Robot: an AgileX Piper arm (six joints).
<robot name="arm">
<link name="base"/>
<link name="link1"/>
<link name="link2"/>
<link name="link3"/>
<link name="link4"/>
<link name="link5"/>
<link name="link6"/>
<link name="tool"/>
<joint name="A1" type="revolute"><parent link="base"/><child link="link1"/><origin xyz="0 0 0.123"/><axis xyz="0 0 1"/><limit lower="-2.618" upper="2.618"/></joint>
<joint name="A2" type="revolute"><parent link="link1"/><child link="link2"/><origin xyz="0 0 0" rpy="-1.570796 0 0"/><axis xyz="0 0 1"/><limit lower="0" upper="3.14"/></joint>
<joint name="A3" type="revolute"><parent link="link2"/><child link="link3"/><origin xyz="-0.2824 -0.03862 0"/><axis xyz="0 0 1"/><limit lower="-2.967" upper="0"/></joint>
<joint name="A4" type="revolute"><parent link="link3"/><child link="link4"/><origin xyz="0.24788 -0.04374 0" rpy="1.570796 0 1.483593"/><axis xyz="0 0 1"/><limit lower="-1.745" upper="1.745"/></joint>
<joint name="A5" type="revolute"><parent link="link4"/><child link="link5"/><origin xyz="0 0 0" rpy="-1.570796 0 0"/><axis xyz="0 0 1"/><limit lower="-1.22" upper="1.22"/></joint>
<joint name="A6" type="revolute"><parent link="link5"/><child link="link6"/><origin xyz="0 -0.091 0" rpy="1.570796 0 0"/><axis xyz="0 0 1"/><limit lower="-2.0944" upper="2.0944"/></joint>
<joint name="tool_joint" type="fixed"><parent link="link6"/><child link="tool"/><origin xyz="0 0 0"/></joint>
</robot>
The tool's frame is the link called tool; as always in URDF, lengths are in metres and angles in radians.
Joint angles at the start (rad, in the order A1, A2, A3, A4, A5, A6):
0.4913 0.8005 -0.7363 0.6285 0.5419 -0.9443
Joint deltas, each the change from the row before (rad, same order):
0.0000 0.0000 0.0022 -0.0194 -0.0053 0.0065
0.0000 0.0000 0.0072 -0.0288 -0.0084 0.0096
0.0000 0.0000 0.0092 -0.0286 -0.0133 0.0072
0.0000 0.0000 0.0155 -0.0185 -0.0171 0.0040
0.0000 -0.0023 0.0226 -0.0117 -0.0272 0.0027
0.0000 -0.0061 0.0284 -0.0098 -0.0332 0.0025
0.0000 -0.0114 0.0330 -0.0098 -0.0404 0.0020
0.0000 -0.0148 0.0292 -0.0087 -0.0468 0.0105
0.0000 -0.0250 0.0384 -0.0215 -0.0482 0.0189
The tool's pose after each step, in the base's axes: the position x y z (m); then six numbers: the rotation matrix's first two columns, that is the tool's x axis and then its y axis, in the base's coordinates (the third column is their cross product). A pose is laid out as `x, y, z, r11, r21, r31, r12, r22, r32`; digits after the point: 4 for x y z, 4 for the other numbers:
0.1288, 0.0991, 0.3432, -0.0757, -0.4606, -0.8844, -0.7751, 0.5852, -0.2384
0.1297, 0.0979, 0.3407, -0.0739, -0.4770, -0.8758, -0.7680, 0.5874, -0.2551
0.1310, 0.0967, 0.3378, -0.0696, -0.4933, -0.8671, -0.7591, 0.5902, -0.2748
0.1320, 0.0957, 0.3335, -0.0701, -0.5048, -0.8604, -0.7514, 0.5941, -0.2873
0.1330, 0.0945, 0.3280, -0.0717, -0.5100, -0.8572, -0.7407, 0.6028, -0.2967
0.1332, 0.0927, 0.3217, -0.0725, -0.5126, -0.8556, -0.7275, 0.6140, -0.3062
0.1327, 0.0902, 0.3152, -0.0688, -0.5128, -0.8558, -0.7102, 0.6276, -0.3189
0.1320, 0.0874, 0.3110, -0.0626, -0.5018, -0.8627, -0.6866, 0.6490, -0.3277
0.1294, 0.0832, 0.3052, -0.0534, -0.4942, -0.8677, -0.6598, 0.6697, -0.3408

